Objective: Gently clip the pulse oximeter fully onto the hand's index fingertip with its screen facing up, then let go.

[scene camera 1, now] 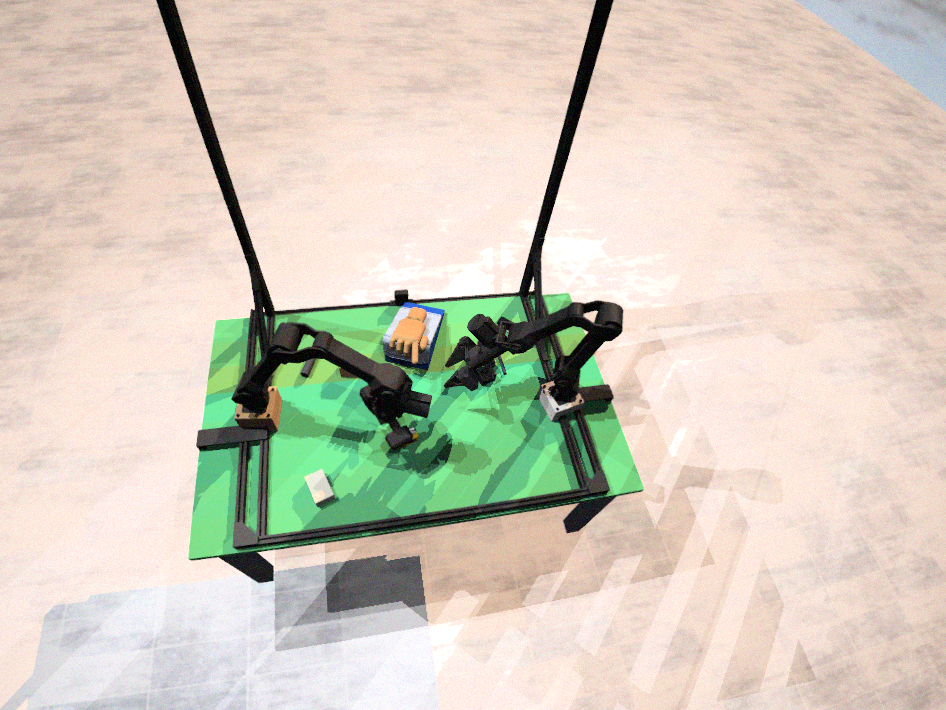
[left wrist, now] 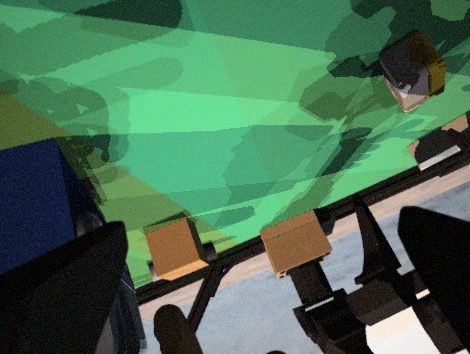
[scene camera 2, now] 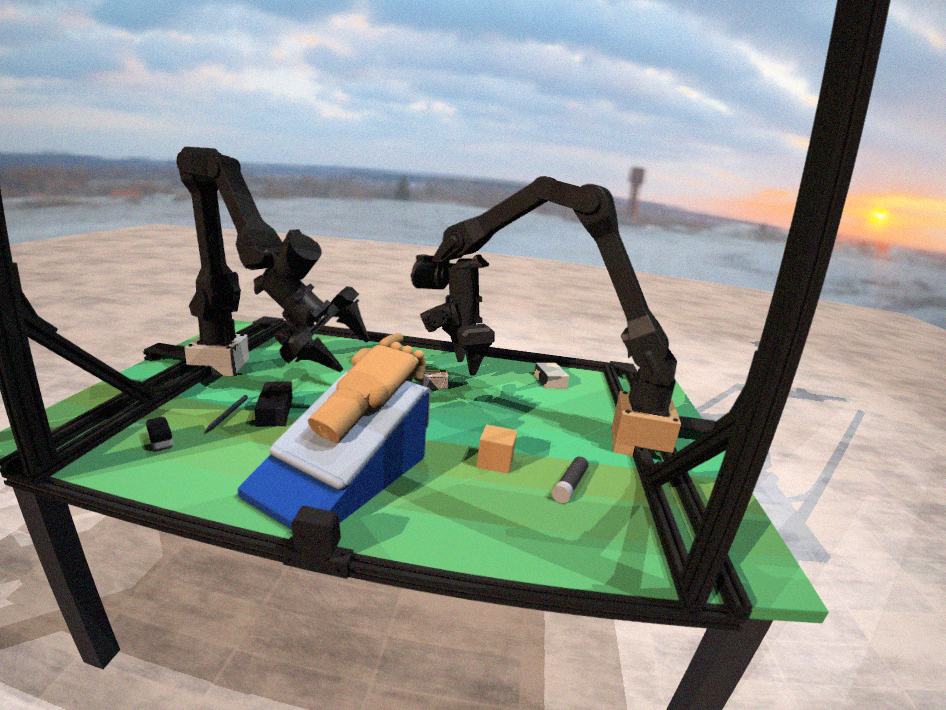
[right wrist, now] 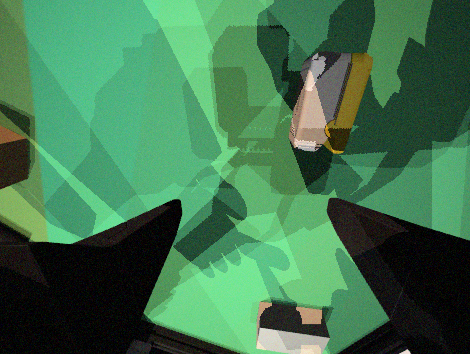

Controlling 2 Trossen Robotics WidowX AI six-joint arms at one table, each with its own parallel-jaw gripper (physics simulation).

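Places are measured from the left arm's base along level axes (x down, y back, z left), in centimetres.
Where they show: left gripper, fingertip midpoint: (scene camera 1: 445, 376) (left wrist: 263, 227); right gripper, fingertip midpoint: (scene camera 1: 383, 427) (left wrist: 399, 164) (scene camera 2: 466, 368) (right wrist: 254, 205); left arm's base, origin of the base link: (scene camera 1: 562, 393) (scene camera 2: 217, 340); right arm's base, origin of the base link: (scene camera 1: 255, 402) (left wrist: 302, 265) (scene camera 2: 649, 406).
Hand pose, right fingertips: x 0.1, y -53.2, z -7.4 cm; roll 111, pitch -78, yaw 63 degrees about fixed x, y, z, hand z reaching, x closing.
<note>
Each offset is from my right fingertips to the top centre of the thing. "spot": to the spot under its first point.
The pulse oximeter @[dx +2.6, dy +6.0, dz +3.3 cm] (scene camera 1: 414, 434) (scene camera 2: 436, 379) (left wrist: 412, 70) (right wrist: 325, 102), white and grey with a yellow side, lies on the green table, apart from the hand. The orange hand (scene camera 1: 411, 330) (scene camera 2: 382, 370) rests on a sloped blue block with a white pad; its index finger (scene camera 1: 414, 350) points toward the middle of the table. My right gripper (scene camera 1: 400, 437) (scene camera 2: 467, 366) (right wrist: 254, 205) is open and empty, above the table near the oximeter, which lies beyond its fingertips in the right wrist view. My left gripper (scene camera 1: 448, 376) (scene camera 2: 353, 354) is open and empty beside the hand.
A white box @[dx +2.7, dy -20.4, dz +9.1 cm] (scene camera 1: 319, 486) (scene camera 2: 551, 374) (right wrist: 292, 335) stands on the table. An orange cube @[dx +0.7, dy -3.3, dz -25.0 cm] (scene camera 2: 496, 448) (left wrist: 172, 247), a dark cylinder @[dx +3.0, dy -13.9, dz -30.9 cm] (scene camera 1: 307, 367) (scene camera 2: 570, 479), a black box @[dx +2.2, dy +34.9, dz -11.8 cm] (scene camera 2: 273, 403), a pen @[dx +4.8, dy +42.9, dz -14.5 cm] (scene camera 2: 226, 413) and a small black-and-white object @[dx +2.5, dy +50.0, dz -24.5 cm] (scene camera 2: 158, 432) lie around the blue block @[spot: dx +0.7, dy +13.4, dz -32.8 cm] (scene camera 2: 385, 458).
</note>
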